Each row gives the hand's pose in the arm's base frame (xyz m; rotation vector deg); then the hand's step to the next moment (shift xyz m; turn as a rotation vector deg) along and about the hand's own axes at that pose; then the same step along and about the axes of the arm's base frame.
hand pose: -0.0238 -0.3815 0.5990 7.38 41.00 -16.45
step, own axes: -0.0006 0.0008 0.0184 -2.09 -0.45 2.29
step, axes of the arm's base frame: 0.0114 -0.0030 0.0142 -0.20 -0.47 3.09
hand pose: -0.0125 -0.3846 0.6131 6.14 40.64 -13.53
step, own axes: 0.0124 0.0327 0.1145 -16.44 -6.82 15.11
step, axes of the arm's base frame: 0.0896 0.0092 0.0789 -4.22 -6.35 22.07
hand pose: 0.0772 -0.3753 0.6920 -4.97 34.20 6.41
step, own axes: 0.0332 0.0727 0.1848 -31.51 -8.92 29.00
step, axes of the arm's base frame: 0.1205 0.0957 0.1299 -8.61 -8.05 42.12
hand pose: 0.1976 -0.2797 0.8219 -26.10 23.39 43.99
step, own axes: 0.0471 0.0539 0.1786 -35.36 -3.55 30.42
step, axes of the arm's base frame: 0.0240 0.1554 0.1109 -14.81 -6.07 43.96
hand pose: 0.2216 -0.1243 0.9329 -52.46 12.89 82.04
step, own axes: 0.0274 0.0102 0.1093 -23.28 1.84 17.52
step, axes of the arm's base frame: -0.0458 0.0907 0.0499 -12.58 -6.15 25.61
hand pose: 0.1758 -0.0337 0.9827 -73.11 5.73 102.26
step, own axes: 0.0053 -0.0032 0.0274 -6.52 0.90 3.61
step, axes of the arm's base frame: -0.0175 0.0196 0.0098 -2.87 -2.63 6.42
